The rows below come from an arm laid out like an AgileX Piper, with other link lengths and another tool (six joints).
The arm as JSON. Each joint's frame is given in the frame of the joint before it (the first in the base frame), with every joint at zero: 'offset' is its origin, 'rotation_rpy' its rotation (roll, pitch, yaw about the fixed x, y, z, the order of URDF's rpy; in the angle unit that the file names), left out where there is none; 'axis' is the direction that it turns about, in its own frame. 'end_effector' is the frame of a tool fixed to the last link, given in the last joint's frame.
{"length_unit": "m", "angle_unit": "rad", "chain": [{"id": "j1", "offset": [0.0, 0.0, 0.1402], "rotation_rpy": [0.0, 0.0, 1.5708], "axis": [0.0, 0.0, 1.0]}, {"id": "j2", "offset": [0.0, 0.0, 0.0], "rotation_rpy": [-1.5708, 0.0, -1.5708], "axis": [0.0, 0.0, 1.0]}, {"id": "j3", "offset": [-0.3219, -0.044, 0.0], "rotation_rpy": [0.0, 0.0, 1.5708], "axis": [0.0, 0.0, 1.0]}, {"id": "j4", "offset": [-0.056, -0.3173, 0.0], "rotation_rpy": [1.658, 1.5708, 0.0], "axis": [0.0, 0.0, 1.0]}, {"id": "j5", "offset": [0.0, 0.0, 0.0], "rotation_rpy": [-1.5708, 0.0, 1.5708], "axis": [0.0, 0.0, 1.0]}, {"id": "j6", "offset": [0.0, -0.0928, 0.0], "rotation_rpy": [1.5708, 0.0, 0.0], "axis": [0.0, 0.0, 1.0]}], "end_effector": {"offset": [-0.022, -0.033, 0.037], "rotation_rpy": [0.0, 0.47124, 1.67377]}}
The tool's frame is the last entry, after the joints.
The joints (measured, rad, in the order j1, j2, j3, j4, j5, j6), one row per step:
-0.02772, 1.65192, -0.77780, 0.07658, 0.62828, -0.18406
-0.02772, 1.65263, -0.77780, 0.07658, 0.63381, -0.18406
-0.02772, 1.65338, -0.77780, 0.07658, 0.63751, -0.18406
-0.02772, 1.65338, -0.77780, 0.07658, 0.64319, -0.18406
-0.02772, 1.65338, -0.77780, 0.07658, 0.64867, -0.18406
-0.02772, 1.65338, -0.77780, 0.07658, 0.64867, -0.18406
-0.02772, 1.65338, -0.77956, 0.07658, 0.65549, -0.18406
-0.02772, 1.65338, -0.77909, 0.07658, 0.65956, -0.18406
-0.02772, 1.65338, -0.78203, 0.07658, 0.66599, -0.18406
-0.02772, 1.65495, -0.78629, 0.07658, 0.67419, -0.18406
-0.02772, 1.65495, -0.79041, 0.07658, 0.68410, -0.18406
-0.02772, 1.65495, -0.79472, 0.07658, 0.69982, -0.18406
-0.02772, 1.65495, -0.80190, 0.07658, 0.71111, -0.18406
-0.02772, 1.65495, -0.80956, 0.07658, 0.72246, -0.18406
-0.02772, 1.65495, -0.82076, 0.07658, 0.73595, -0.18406
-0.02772, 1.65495, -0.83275, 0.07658, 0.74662, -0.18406
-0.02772, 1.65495, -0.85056, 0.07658, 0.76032, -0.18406
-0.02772, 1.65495, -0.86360, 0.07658, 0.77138, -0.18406
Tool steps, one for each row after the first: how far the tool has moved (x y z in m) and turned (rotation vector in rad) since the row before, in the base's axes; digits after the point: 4 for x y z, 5 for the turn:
-0.0007, 0.0001, -0.0005, 0.00047, 0.00621, 0.00030
-0.0005, 0.0000, -0.0004, 0.00032, 0.00443, 0.00020
-0.0007, 0.0001, -0.0003, 0.00047, 0.00565, 0.00031
-0.0007, 0.0001, -0.0002, 0.00045, 0.00545, 0.00030
0.0000, 0.0000, 0.0000, 0.00000, 0.00000, 0.00000
-0.0003, 0.0001, 0.0002, 0.00051, 0.00503, 0.00037
-0.0007, 0.0001, -0.0003, 0.00035, 0.00452, 0.00022
0.0002, 0.0001, 0.0006, 0.00044, 0.00346, 0.00035
0.0004, 0.0001, 0.0003, 0.00059, 0.00547, 0.00044
0.0001, 0.0001, 0.0008, 0.00069, 0.00574, 0.00054
-0.0005, 0.0002, 0.0006, 0.00116, 0.01134, 0.00086
0.0010, 0.0001, 0.0016, 0.00071, 0.00406, 0.00062
0.0011, 0.0001, 0.0018, 0.00070, 0.00364, 0.00063
0.0020, 0.0001, 0.0027, 0.00077, 0.00223, 0.00075
0.0025, 0.0000, 0.0031, 0.00051, -0.00137, 0.00060
0.0040, 0.0000, 0.0047, 0.00058, -0.00417, 0.00078
0.0027, 0.0000, 0.0035, 0.00050, -0.00203, 0.00064

